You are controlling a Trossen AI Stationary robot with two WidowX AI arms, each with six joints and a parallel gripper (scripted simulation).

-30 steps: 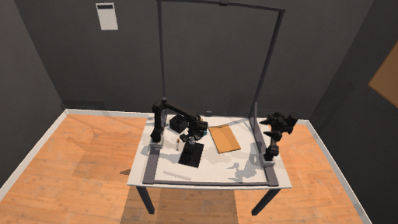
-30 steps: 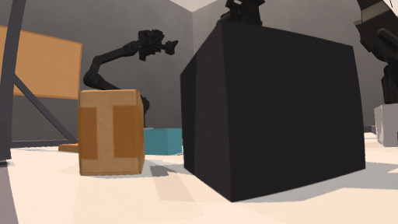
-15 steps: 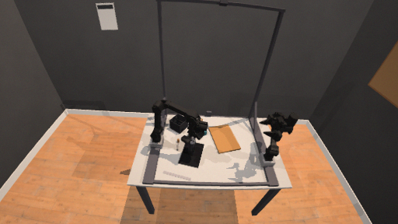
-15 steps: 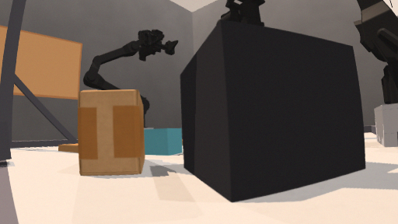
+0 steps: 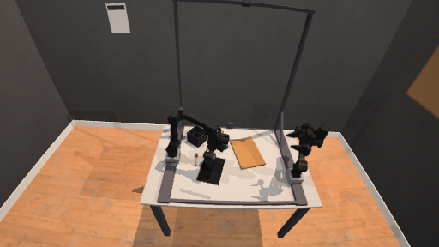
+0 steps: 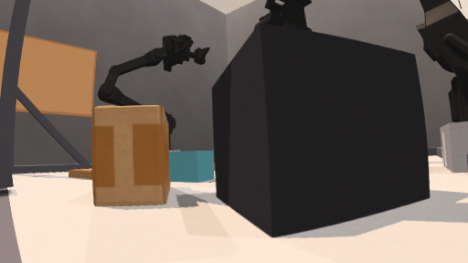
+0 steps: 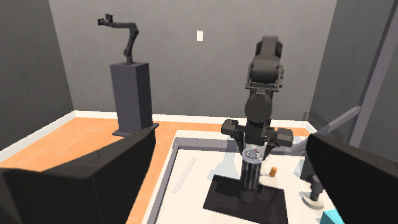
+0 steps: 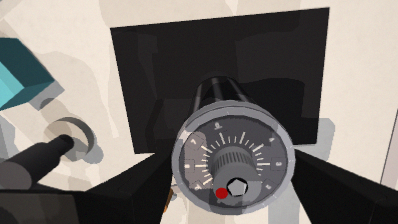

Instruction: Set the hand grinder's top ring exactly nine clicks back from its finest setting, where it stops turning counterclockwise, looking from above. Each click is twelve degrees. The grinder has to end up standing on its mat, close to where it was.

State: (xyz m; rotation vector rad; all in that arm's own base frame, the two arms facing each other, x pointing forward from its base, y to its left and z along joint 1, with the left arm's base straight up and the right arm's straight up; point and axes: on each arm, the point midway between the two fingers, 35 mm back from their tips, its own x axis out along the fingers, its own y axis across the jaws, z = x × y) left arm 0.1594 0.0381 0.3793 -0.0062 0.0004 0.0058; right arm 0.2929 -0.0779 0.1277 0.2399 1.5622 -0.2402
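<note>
The grey top ring is 30 mm below my right hand. Round my right hand: black mat (10 mm to the left, 180 mm below); teal block (230 mm behind, 60 mm to the left, 160 mm below); orange-knobbed handle (50 mm behind, 120 mm to the right, 170 mm below).
</note>
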